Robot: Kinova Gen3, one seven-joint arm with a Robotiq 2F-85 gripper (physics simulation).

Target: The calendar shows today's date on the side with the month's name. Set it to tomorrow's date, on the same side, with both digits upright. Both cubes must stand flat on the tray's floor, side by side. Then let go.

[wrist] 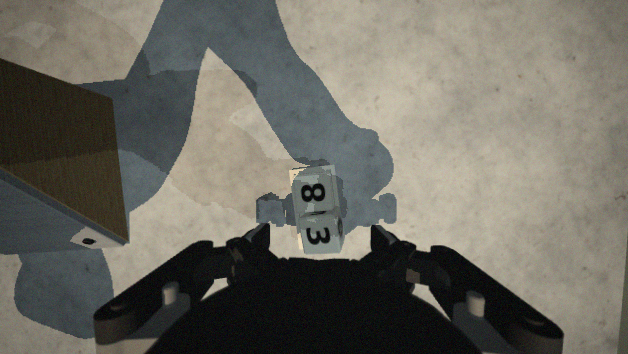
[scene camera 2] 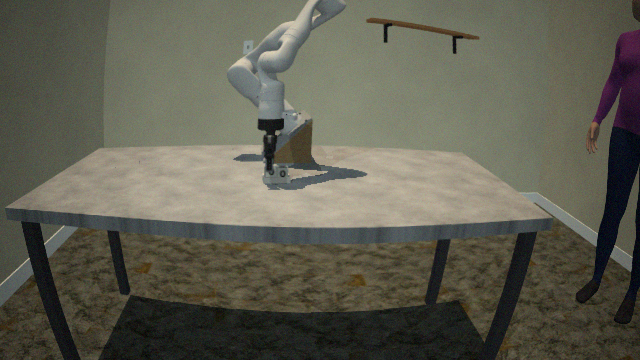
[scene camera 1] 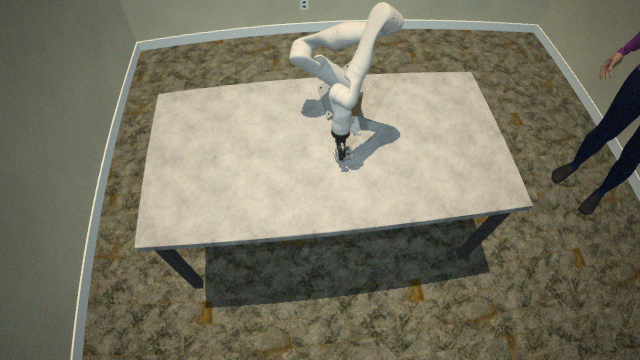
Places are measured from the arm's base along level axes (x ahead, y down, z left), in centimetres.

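Pixels of known places: gripper, fingertip midpoint: (wrist: 319, 235) (scene camera 2: 269, 168) (scene camera 1: 339, 151); arm's base, origin of the base link: (scene camera 2: 292, 126) (scene camera 1: 344, 83).
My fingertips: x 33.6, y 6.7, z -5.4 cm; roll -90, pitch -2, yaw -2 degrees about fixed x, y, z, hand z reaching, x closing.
Observation:
Ahead of a thing's pixels: the offset from my fingertips to its top centre. "spot": to the spot under its first point. Level surfaces: height alone.
The calendar tray @(spot: dz +2.7, dx +1.7, dy +3.2 cm) (scene camera 2: 278, 181) stands on the table, with two white cubes side by side. The left cube @(dz +0.3, dx +0.3, dy -1.1 cm) (wrist: 320, 235) has a 3 on top and is partly hidden by a finger in the scene camera 2 view. The right cube @(dz +3.6, dx -0.7, dy -0.4 cm) (scene camera 2: 283, 172) (wrist: 314, 192) has an 8 on top and a 0 on its front face. In the wrist view, the 3 cube looks set at a slight angle to the 8 cube. My gripper (scene camera 1: 342, 156) (scene camera 2: 270, 170) (wrist: 319, 235) is open, pointing down, with its fingers on either side of the left cube. No month's name is legible.
The arm's wedge-shaped wooden base mount (scene camera 2: 299, 145) (wrist: 65, 125) stands behind the tray, on the table @(dy +3.8 cm) (scene camera 1: 225, 175) (scene camera 2: 165, 200). The arm's shadow falls around the tray. A person (scene camera 2: 625, 100) stands beyond the table's right side. A shelf (scene camera 2: 422, 28) is on the back wall.

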